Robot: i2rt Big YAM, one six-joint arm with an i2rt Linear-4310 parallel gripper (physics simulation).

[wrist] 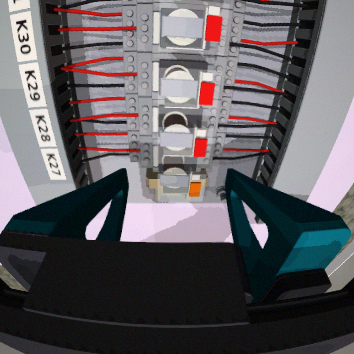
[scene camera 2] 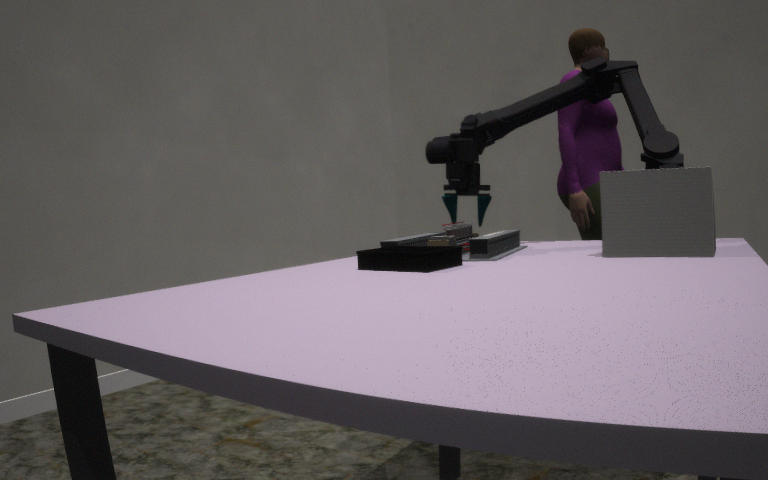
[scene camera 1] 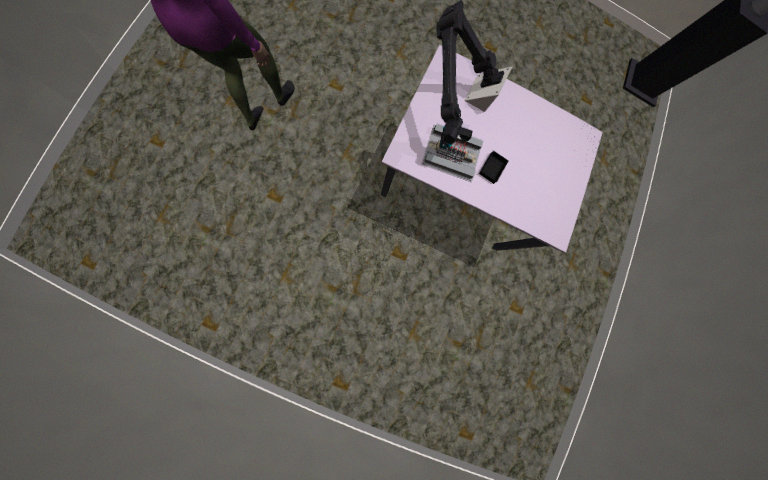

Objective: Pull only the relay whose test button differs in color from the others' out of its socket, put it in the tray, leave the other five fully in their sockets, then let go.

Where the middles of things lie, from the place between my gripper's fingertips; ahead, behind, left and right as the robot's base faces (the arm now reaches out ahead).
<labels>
Right now my hand is 1 cm past the grey panel (wrist: 138,192), 8 cm to the right of it and 6 cm above it.
</labels>
